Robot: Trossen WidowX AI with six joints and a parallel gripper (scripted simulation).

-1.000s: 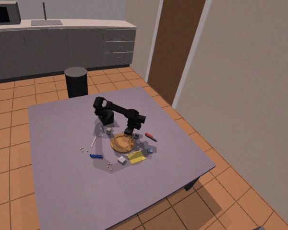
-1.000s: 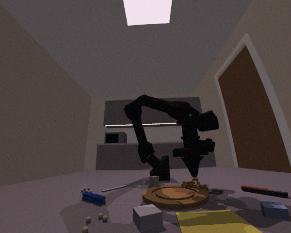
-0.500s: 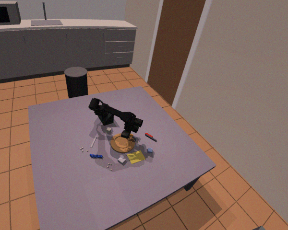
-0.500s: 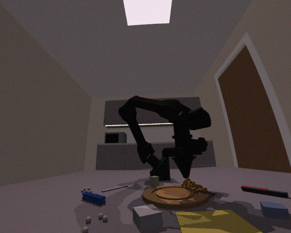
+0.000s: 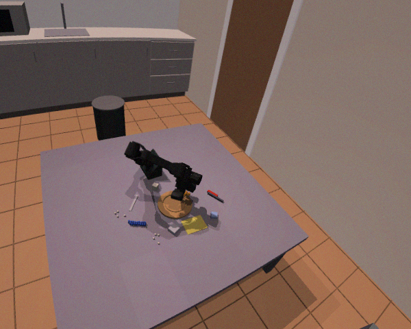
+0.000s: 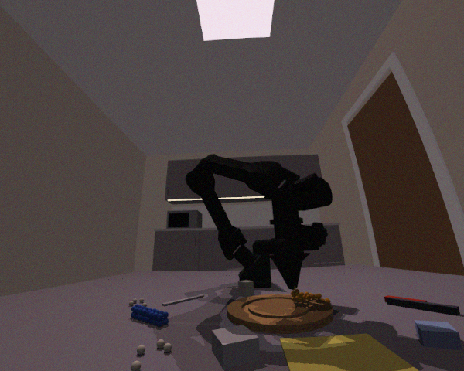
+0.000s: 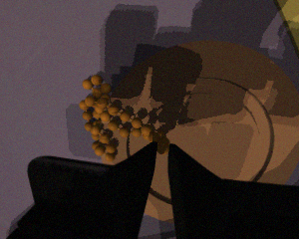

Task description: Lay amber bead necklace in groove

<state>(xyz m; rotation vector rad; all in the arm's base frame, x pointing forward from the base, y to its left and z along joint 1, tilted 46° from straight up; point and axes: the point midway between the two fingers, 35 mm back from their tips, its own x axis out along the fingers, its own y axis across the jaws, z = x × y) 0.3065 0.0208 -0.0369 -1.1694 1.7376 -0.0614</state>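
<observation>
Now: the round wooden bead board 40 mm to the right of my gripper tip, 30 mm below it and 10 mm ahead of it. From my gripper tip the other things lie so: grey block 160 mm ahead, 130 mm to the right, 30 mm below; then red-and-black tool 210 mm to the left, 70 mm ahead, 30 mm below; then yellow pad 180 mm ahead, 40 mm below, 20 mm to the right.
</observation>
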